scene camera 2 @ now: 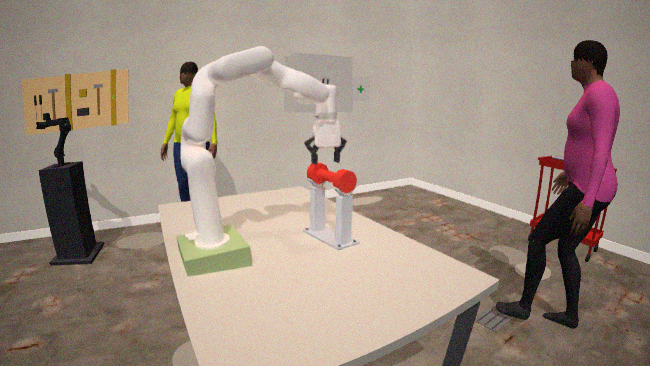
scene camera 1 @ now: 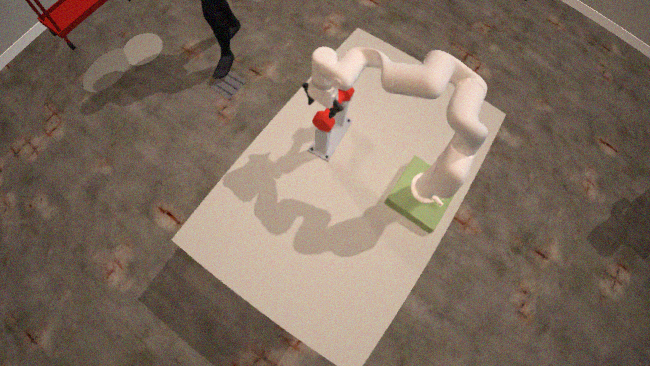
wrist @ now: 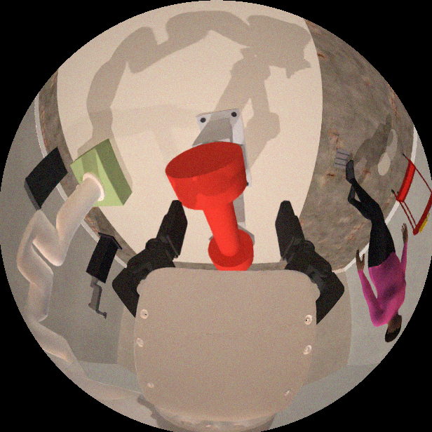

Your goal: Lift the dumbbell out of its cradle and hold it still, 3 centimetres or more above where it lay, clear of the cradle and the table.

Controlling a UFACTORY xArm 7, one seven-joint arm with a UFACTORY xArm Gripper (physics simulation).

Scene:
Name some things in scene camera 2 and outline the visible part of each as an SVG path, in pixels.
My gripper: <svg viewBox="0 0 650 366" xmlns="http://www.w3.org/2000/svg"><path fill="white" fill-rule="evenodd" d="M316 120L313 126L312 137L304 143L311 153L312 164L318 164L318 154L316 152L319 148L334 148L334 162L339 163L340 152L347 140L341 137L339 121Z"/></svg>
A red dumbbell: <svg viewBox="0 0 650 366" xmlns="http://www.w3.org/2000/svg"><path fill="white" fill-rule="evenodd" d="M307 169L307 177L317 184L324 183L325 181L332 182L334 187L339 188L344 193L351 192L356 186L356 175L352 171L341 169L334 173L329 171L327 166L322 163L317 165L311 164Z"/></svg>

